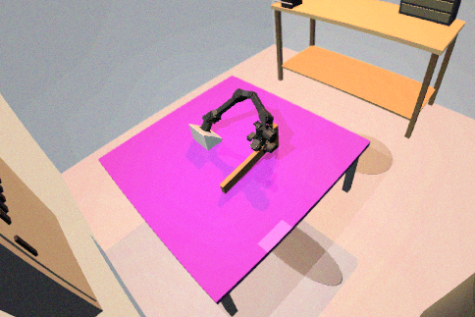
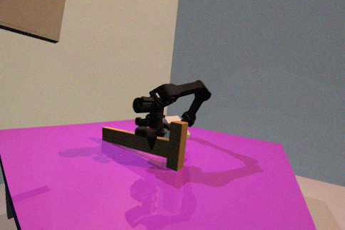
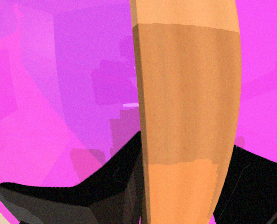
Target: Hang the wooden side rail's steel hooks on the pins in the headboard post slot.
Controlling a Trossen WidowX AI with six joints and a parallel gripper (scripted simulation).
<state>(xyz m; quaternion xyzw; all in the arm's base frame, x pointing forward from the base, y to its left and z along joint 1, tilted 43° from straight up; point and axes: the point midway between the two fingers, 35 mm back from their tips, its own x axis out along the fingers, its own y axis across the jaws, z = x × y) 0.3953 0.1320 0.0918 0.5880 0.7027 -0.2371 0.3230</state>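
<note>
The headboard post lies 2 cm behind my gripper tip, 10 cm to the left of it and 4 cm above it.
</note>
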